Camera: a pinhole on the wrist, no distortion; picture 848 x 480 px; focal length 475.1 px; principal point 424.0 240.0 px. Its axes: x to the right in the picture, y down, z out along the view. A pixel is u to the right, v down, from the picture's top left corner.
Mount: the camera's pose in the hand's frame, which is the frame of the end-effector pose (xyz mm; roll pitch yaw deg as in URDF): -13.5 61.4 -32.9 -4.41 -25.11 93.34
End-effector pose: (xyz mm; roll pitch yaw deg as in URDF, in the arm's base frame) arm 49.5 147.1 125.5 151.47 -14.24 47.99
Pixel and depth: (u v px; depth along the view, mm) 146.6 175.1 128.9
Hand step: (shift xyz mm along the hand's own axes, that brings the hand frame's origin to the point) 1.3 -61.2 52.8
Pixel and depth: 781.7 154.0 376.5
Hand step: 19.9 158.7 432.0
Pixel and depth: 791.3 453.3 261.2
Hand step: -154.7 129.5 280.4
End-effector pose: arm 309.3 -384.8 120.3 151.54 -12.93 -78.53
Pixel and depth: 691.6 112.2 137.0
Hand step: 12.0 73.6 126.1
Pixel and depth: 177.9 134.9 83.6
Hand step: 2.9 -13.0 25.5
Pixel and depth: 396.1 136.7 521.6
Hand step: 74.0 -186.0 432.9
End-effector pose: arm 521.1 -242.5 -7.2 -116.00 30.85 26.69
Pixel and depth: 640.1 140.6 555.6
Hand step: 60.1 55.6 584.0
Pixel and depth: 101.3 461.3 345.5
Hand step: -179.6 -302.3 168.2
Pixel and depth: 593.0 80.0 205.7
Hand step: 41.0 41.5 188.7
